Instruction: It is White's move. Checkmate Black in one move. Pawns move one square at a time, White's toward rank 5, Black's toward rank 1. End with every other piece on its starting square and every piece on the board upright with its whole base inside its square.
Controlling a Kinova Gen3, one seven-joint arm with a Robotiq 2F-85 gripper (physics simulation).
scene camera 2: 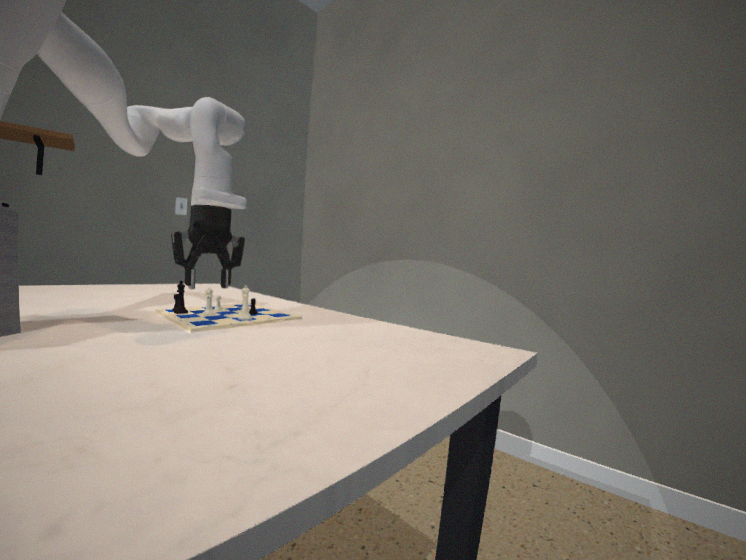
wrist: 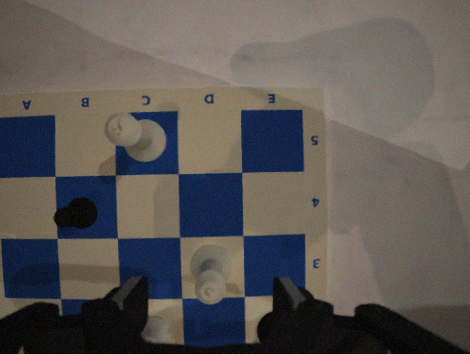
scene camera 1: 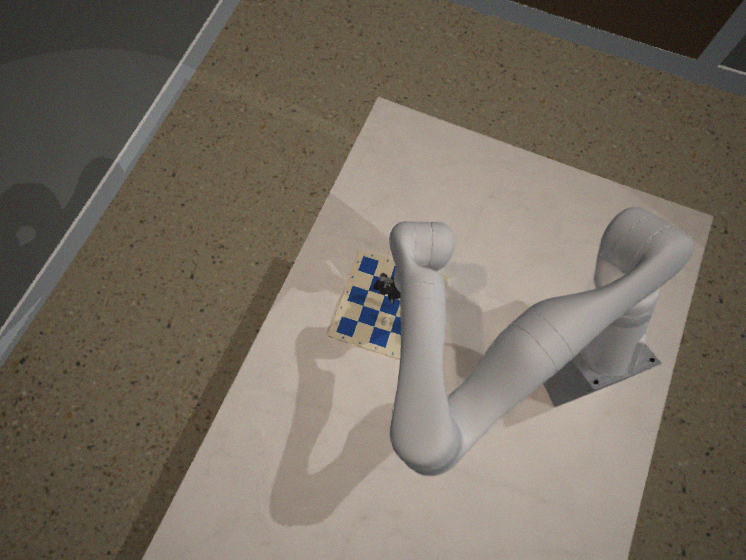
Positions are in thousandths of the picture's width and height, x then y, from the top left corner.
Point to a chessboard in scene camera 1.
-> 481, 571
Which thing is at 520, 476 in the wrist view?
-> A chessboard.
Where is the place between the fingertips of my gripper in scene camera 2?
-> At 279, 515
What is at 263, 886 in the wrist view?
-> My gripper.
